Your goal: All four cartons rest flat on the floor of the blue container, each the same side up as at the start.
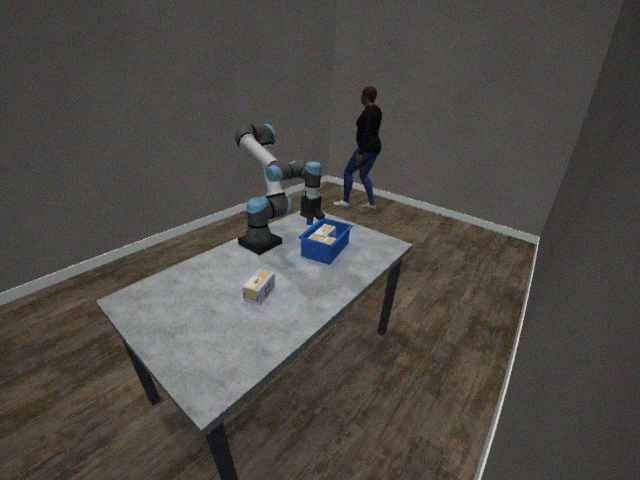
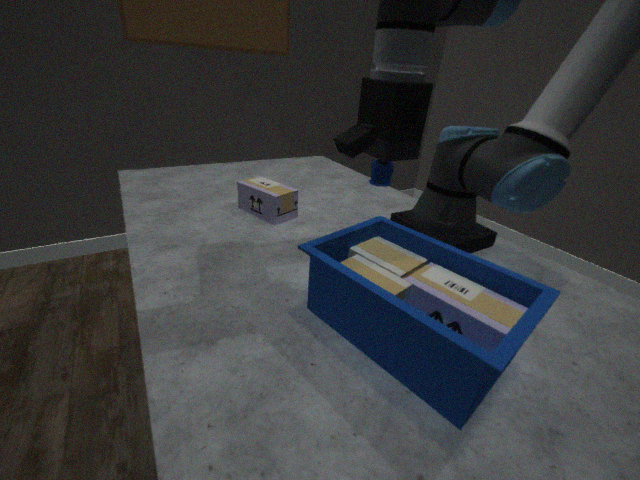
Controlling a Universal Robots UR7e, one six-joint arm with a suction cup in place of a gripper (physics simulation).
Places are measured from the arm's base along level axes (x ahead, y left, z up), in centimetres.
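Pixels of known places: hand, its tool point: (image 1: 309,223) (image 2: 380,182); arm's base, origin of its link: (image 1: 258,237) (image 2: 441,221).
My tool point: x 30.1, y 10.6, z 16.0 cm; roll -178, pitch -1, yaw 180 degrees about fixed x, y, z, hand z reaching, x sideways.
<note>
For each thing: its top centre in the pictures, then the offset to it from my tool point. Level surfaces: height alone.
- blue container, centre of its top: (image 2: 419,266) (image 1: 326,230) dx +1.3, dy +13.1, dz -8.2 cm
- long carton, centre of its top: (image 2: 464,293) (image 1: 324,230) dx -3.9, dy +17.6, dz -11.2 cm
- fourth carton, centre of its top: (image 2: 267,185) (image 1: 259,279) dx +6.1, dy -38.9, dz -12.3 cm
- table, height of its surface: dz -20.2 cm
The blue container (image 1: 317,252) (image 2: 382,330) stands on the table with three cartons inside. A long carton (image 1: 325,228) (image 2: 462,291) has a barcode label up and arrows on its lilac side. Two cartons with tan tops, one (image 2: 390,254) beside the other (image 2: 374,273), sit at its end; their tops look level, and their undersides are hidden. The fourth carton (image 1: 258,286) (image 2: 267,200) rests flat on the table, label up, apart from the container. My suction cup (image 1: 309,221) (image 2: 381,174) is open, with nothing on it, and hangs in the air apart from the cartons.
The robot base (image 1: 259,240) (image 2: 444,227) stands on the table (image 1: 206,330) (image 2: 217,403) near its back edge, beside the container. A person (image 1: 368,129) stands on the floor beyond the table. A brown board (image 2: 206,23) is on the wall.
</note>
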